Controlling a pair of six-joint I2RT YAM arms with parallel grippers.
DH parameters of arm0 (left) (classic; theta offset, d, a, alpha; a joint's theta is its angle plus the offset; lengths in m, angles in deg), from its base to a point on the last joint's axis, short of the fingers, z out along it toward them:
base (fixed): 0 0 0 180
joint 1: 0 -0.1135 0.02 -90
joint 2: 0 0 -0.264 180
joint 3: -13.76 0 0.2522 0
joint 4: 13.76 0 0.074 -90
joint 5: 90 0 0 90
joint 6: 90 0.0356 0 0
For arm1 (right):
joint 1: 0 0.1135 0.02 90
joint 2: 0 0 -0.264 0
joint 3: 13.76 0 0.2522 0
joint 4: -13.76 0 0.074 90
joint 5: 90 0 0 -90
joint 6: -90 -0.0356 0 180
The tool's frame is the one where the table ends.
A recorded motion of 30 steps. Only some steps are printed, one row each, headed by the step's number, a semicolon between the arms.
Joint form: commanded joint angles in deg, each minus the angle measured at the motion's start. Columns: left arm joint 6, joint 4, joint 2, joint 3, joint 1, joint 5; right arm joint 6, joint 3, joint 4, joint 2, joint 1, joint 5.
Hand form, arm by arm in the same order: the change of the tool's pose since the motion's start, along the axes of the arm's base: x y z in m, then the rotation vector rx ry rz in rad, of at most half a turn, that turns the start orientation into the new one. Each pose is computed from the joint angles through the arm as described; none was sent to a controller.
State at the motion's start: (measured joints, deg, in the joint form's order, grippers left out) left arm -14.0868 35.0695 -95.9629 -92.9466 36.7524 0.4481; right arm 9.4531 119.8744 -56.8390 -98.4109 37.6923 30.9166
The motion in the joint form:
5: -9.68 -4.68 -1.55 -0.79 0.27 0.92; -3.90 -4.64 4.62 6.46 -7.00 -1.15
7: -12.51 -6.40 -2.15 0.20 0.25 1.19; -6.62 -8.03 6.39 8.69 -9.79 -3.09
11: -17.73 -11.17 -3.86 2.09 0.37 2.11; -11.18 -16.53 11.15 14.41 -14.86 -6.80
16: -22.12 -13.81 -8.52 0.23 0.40 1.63; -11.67 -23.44 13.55 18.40 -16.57 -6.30
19: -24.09 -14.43 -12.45 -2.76 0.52 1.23; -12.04 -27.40 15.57 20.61 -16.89 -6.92
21: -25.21 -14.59 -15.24 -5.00 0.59 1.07; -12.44 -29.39 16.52 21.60 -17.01 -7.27
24: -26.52 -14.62 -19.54 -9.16 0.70 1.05; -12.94 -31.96 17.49 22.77 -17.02 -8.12
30: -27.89 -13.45 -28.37 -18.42 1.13 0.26; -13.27 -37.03 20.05 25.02 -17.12 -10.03
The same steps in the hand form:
5: 0.0082 -0.0092 0.0019 -0.1561 0.0351 0.0820; -0.0020 -0.0502 0.0189 0.1326 -0.0875 -0.1362
7: 0.0114 -0.0116 -0.0051 -0.1908 0.0601 0.1075; -0.0011 -0.0663 0.0157 0.1934 -0.0893 -0.1776
11: 0.0192 -0.0193 -0.0202 -0.2678 0.0984 0.1434; -0.0067 -0.0968 0.0069 0.3066 -0.1081 -0.2443
16: 0.0364 -0.0322 -0.0373 -0.3113 0.1357 0.1947; -0.0149 -0.1098 -0.0074 0.3045 -0.1082 -0.2861
19: 0.0497 -0.0431 -0.0471 -0.3268 0.1541 0.2193; -0.0200 -0.1131 -0.0157 0.3171 -0.1095 -0.2849
21: 0.0587 -0.0506 -0.0545 -0.3334 0.1676 0.2330; -0.0221 -0.1143 -0.0207 0.3254 -0.1070 -0.2851
24: 0.0725 -0.0623 -0.0631 -0.3462 0.1806 0.2452; -0.0247 -0.1148 -0.0283 0.3360 -0.0953 -0.2779
30: 0.0978 -0.0858 -0.0827 -0.3471 0.1955 0.2654; -0.0293 -0.1159 -0.0430 0.3534 -0.0794 -0.2552

